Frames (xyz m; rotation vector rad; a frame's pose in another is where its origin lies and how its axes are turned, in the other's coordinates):
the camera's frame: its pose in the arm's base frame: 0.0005 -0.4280 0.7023 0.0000 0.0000 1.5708
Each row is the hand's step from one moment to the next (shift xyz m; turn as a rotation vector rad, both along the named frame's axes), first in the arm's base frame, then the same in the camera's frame.
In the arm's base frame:
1: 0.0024 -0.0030 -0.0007 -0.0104 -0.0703 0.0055
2: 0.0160 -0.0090 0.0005 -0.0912 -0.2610 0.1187
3: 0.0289 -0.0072 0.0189 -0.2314 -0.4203 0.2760
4: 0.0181 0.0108 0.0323 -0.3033 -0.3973 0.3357
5: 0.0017 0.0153 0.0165 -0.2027 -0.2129 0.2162
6: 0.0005 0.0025 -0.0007 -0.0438 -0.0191 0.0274
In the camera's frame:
1: -0.0030 -0.0024 -0.0007 -0.0703 0.0104 0.0055
2: -0.0090 -0.0160 0.0005 -0.2610 0.0912 0.1187
3: -0.0072 -0.0289 0.0189 -0.4203 0.2314 0.2760
4: 0.0108 -0.0181 0.0323 -0.3973 0.3033 0.3357
5: 0.0153 -0.0017 0.0165 -0.2129 0.2027 0.2162
6: 0.0025 -0.0005 -0.0007 -0.0191 0.0438 0.0274

